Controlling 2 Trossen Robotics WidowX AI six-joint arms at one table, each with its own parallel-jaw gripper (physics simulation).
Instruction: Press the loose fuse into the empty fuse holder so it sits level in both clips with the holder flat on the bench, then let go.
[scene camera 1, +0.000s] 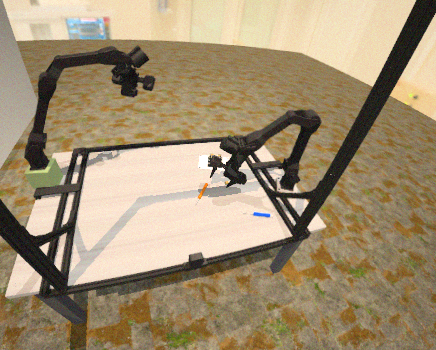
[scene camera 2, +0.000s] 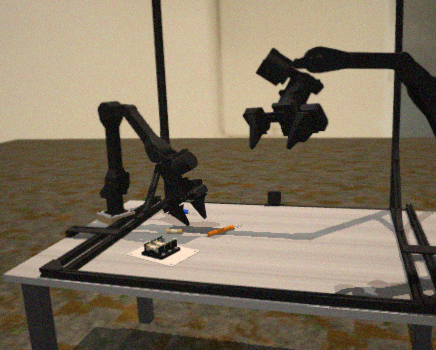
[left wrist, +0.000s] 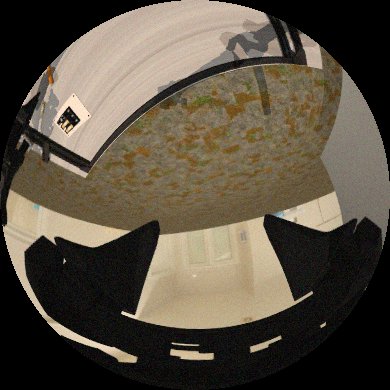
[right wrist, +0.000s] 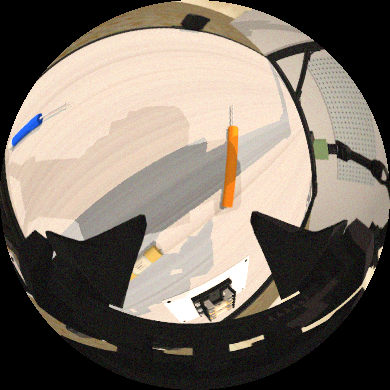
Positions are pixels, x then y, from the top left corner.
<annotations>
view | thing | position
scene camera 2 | my left gripper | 268, 148
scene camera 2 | my right gripper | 197, 222
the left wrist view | my left gripper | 213, 223
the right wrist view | my right gripper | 198, 218
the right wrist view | orange tool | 232, 136
</annotations>
